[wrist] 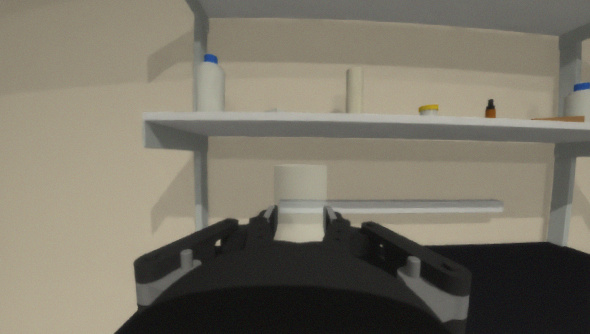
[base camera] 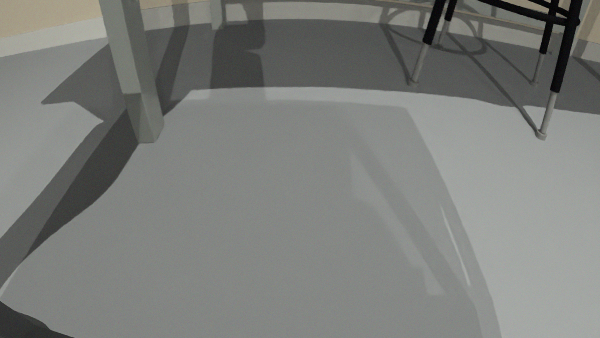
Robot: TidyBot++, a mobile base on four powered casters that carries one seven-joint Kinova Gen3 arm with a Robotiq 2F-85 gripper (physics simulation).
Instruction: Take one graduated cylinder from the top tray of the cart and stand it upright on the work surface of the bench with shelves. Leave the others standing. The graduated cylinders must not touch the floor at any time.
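Places are measured from the arm's base along level axes (x right, y ahead, z up), in millimetres.
Pixels of known places: gripper, fingertip midpoint: (wrist: 300, 216).
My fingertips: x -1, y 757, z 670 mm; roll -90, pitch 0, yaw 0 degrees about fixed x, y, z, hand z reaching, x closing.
Ahead of a thing's pixels: the offset from my fingertips to its middle. "*": to the spot under its first point. Level surfaces: height alone.
My gripper (wrist: 300, 216) is shut on a pale, translucent graduated cylinder @(* dx +1, dy -40, dz +37 mm) (wrist: 301, 182), which stands upright between the fingertips in the wrist view. Its upper part shows above the fingers; its lower end is hidden behind the gripper. The bench with shelves stands beyond it: the dark work surface @(dz -304 mm) (wrist: 520, 280) shows at the lower right, to the right of the gripper, and a shelf (wrist: 350, 125) runs across above the cylinder's top. How high the cylinder's base is over the work surface is hidden. The cart and its top tray do not show in either view.
On the shelf stand a white bottle with a blue cap @(dx -258, dy +322, dz +242 mm) (wrist: 211, 87), a pale cylinder @(dx +162, dy +412, dz +242 mm) (wrist: 354, 91), a yellow-lidded jar @(dx +379, dy +386, dz +183 mm) (wrist: 428, 110) and a small orange bottle @(dx +591, dy +403, dz +199 mm) (wrist: 490, 110). A grey rail (wrist: 415, 206) runs below. In the base view a grey leg @(* dx -295, dy -218, dz -924 mm) (base camera: 132, 75) stands left and black stool legs @(* dx +516, dy -100, dz -871 mm) (base camera: 565, 55) right.
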